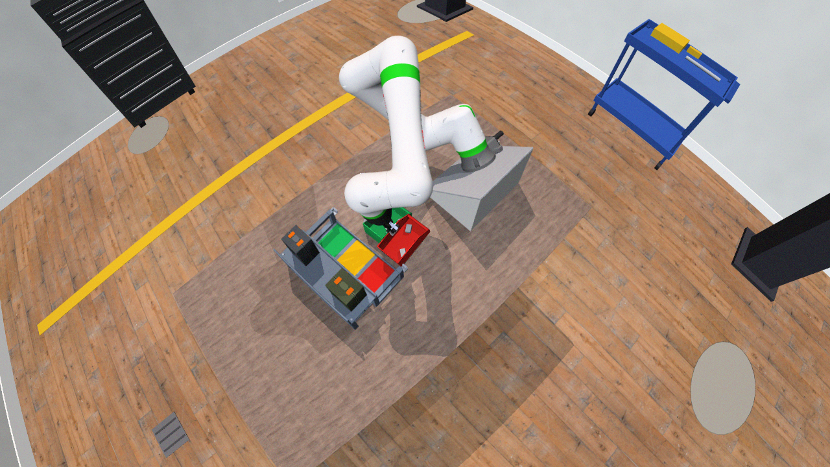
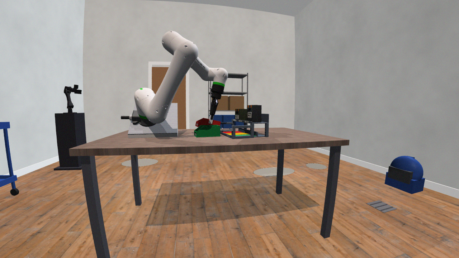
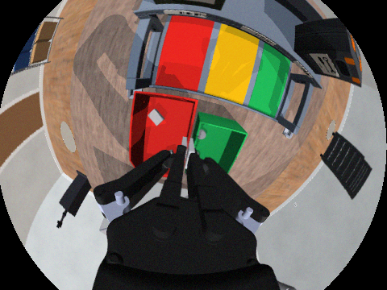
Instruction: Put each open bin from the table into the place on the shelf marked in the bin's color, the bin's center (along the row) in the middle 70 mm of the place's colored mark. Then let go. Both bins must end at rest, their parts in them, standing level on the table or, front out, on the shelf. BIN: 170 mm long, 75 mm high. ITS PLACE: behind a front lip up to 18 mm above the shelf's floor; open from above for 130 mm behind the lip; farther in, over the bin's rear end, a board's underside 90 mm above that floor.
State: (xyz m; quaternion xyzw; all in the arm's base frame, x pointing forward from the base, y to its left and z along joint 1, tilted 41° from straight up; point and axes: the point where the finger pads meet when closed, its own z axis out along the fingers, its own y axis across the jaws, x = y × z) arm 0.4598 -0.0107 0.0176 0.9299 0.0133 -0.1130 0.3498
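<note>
Right now my hand is 2 cm past the red bin, 5 cm to the right of it and 4 cm above it. From my hand the other things lie so: green bin 4 cm behind, 7 cm to the right, 8 cm below.
</note>
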